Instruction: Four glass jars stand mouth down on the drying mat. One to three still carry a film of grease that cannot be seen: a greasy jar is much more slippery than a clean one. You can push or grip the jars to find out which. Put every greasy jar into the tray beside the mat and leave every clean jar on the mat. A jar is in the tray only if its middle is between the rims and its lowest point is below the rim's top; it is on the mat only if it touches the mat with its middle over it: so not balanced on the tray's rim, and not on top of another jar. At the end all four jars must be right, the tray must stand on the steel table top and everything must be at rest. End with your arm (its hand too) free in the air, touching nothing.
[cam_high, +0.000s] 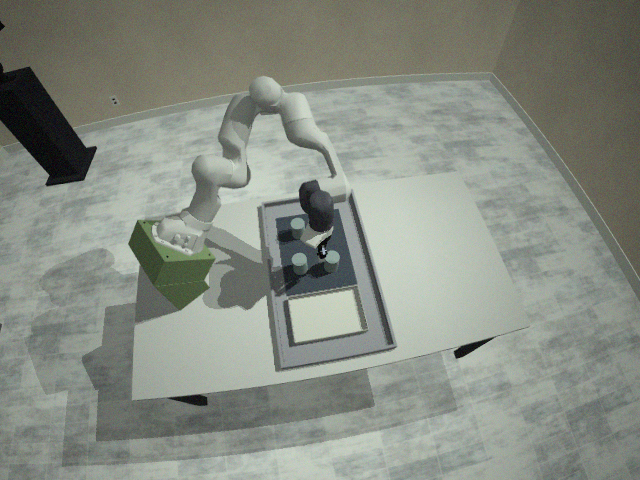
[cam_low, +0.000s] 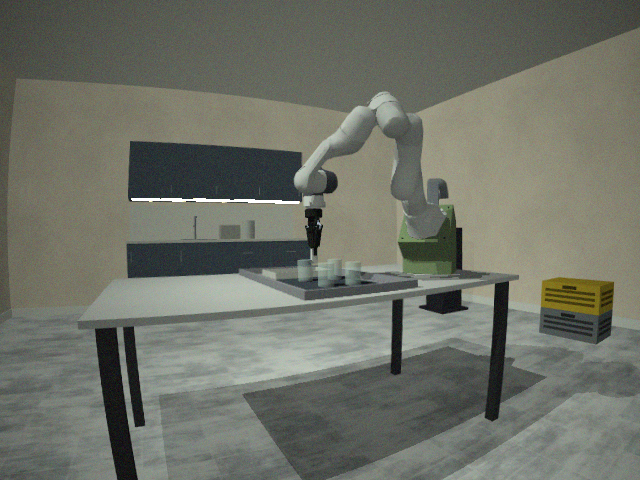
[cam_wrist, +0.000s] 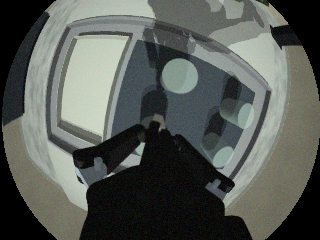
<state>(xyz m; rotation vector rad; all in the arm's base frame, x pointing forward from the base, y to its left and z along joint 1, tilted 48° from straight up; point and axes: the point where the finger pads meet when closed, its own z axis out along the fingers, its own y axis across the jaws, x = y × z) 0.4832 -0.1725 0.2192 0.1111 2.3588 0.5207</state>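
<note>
The grey steel surround is 10 mm to the right of my hand and 110 mm below it. Round my hand: white tray 220 mm to the right, 100 mm below; dark drying mat 20 mm behind, 100 mm to the left, 110 mm below.
</note>
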